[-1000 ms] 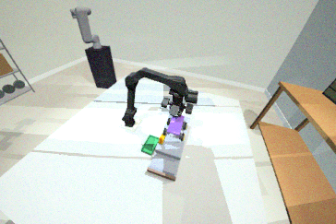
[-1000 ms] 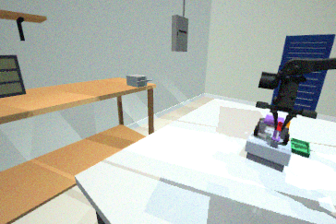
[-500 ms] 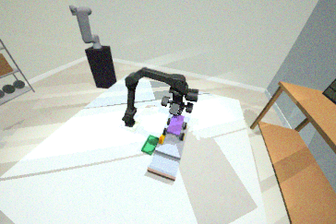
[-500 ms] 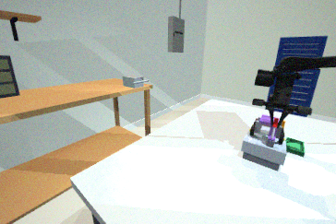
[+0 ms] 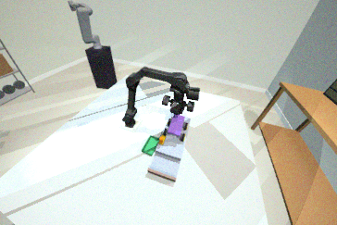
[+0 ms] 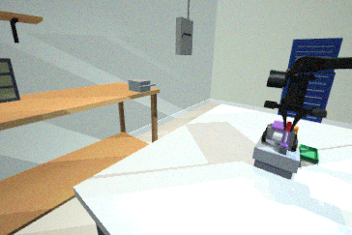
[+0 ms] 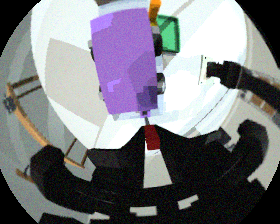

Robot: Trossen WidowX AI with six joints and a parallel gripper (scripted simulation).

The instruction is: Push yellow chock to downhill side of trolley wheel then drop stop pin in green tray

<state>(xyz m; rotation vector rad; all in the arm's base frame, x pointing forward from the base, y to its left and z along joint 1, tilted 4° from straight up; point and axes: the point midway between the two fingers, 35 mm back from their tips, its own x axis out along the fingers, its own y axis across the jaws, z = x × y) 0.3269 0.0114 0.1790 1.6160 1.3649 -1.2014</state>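
Now: the chock 7 cm behind my gripper tip, 16 cm to the right of it and 9 cm below it. The rest, counted from my gripper tip: red-headed stop pin: right at my gripper tip; then grey ramp: 10 cm to the right, 12 cm below; then purple-topped trolley: 9 cm to the right, 6 cm below.
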